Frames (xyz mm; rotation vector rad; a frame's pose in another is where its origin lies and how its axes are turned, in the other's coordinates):
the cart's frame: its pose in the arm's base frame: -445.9 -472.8 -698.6 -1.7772 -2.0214 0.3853
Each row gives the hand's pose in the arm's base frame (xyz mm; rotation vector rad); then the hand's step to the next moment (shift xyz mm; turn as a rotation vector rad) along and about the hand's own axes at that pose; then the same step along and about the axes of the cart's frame.
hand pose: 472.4 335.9 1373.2 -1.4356 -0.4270 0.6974
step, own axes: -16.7 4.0 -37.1 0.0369 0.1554 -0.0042
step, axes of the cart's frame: -40.2 6.9 -3.0 -0.0008 0.0792 0.1387
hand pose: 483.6 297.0 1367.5 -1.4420 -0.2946 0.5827
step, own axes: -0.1 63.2 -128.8 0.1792 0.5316 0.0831
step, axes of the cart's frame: -120.9 69.2 34.4 0.1077 0.2787 0.4820
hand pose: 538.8 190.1 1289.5 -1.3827 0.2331 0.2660
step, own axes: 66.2 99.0 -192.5 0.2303 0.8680 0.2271
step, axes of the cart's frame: -189.3 70.1 102.4 0.2719 0.4002 0.7899
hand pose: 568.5 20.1 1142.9 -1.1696 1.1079 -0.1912
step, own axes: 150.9 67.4 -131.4 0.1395 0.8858 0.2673
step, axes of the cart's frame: -160.5 -3.2 137.1 0.3685 0.3772 0.7729
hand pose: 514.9 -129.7 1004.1 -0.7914 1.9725 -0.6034
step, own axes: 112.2 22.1 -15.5 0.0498 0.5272 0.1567
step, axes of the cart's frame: -67.5 -32.0 88.0 0.2451 0.2283 0.4391
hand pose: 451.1 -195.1 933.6 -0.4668 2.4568 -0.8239
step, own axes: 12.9 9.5 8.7 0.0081 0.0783 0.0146
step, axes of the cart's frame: -4.2 1.1 17.7 0.0413 0.0270 0.0631
